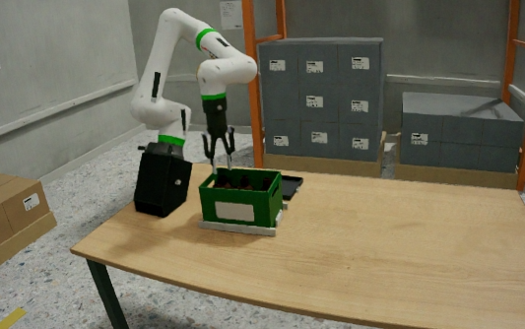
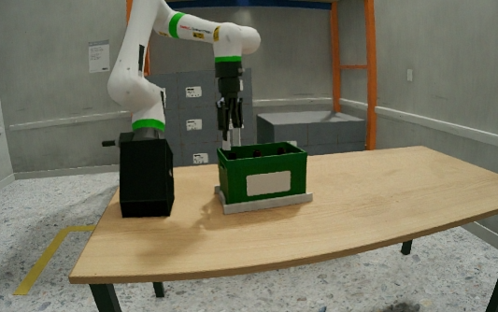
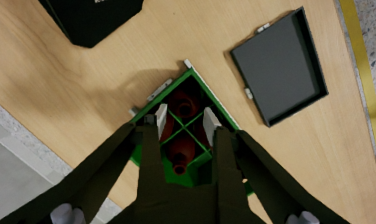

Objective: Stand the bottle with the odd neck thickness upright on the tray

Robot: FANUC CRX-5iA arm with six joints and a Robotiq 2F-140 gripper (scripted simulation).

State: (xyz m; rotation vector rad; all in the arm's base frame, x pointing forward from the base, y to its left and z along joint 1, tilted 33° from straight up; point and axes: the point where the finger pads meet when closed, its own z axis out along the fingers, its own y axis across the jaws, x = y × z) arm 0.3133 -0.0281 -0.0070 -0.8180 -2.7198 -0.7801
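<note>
Right now the brown bottle is 130 mm below my hand. The rest, counted from my hand: green crate (130 mm below, 100 mm ahead, 20 mm to the right); then dark tray (260 mm to the left, 200 mm below, 80 mm ahead).
</note>
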